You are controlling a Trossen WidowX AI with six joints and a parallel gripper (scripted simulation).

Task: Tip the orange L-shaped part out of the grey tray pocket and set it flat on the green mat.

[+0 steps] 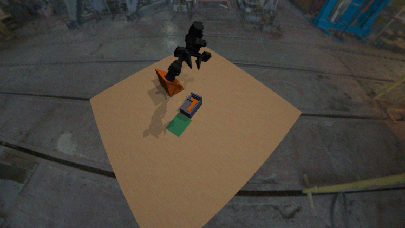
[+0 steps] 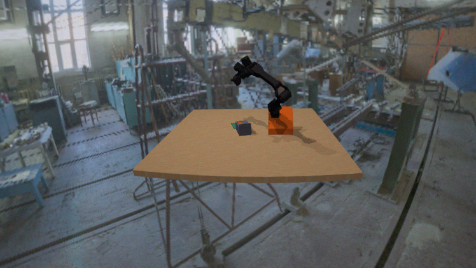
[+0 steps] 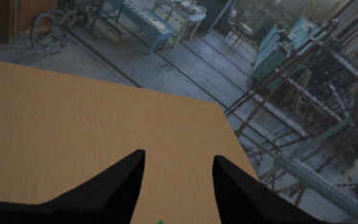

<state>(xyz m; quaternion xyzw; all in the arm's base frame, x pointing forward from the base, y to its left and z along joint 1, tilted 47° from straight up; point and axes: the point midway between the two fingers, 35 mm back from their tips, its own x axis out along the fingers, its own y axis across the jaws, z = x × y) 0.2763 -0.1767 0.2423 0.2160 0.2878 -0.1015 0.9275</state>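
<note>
Right now the orange L-shaped part is 370 mm below my gripper tip, 70 mm behind it and 10 mm to the right of it. From my gripper tip the other things lie so: green mat: 430 mm below, 160 mm to the right, 20 mm behind.
</note>
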